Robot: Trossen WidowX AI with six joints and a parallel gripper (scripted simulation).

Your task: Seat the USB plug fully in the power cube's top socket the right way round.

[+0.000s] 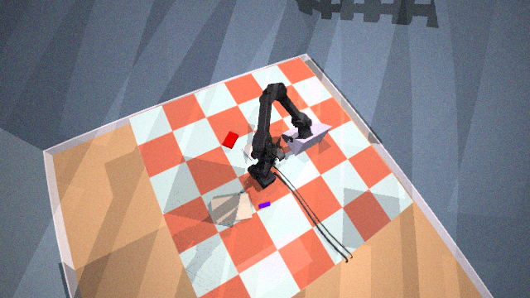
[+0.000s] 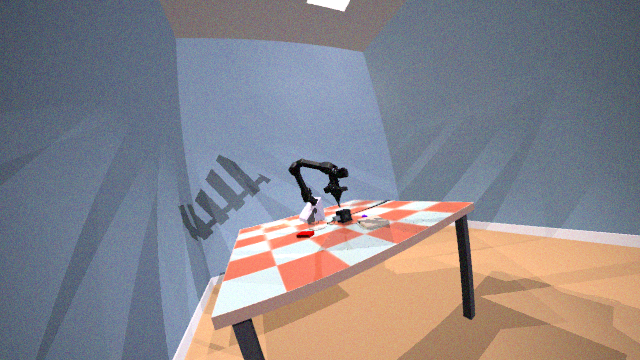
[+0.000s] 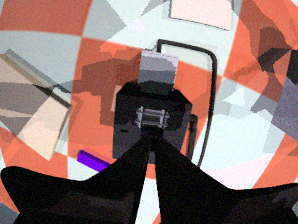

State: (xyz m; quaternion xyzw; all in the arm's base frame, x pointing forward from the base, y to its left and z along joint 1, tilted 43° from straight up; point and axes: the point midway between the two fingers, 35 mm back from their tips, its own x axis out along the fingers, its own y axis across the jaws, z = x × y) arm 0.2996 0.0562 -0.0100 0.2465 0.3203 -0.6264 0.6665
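The USB plug is 20 mm below my gripper tip. Round my gripper tip: purple piece (140 mm to the left, 130 mm below, 70 mm ahead); beige pad (230 mm ahead, 130 mm below, 70 mm to the left); USB socket (70 mm below, 10 mm to the left).
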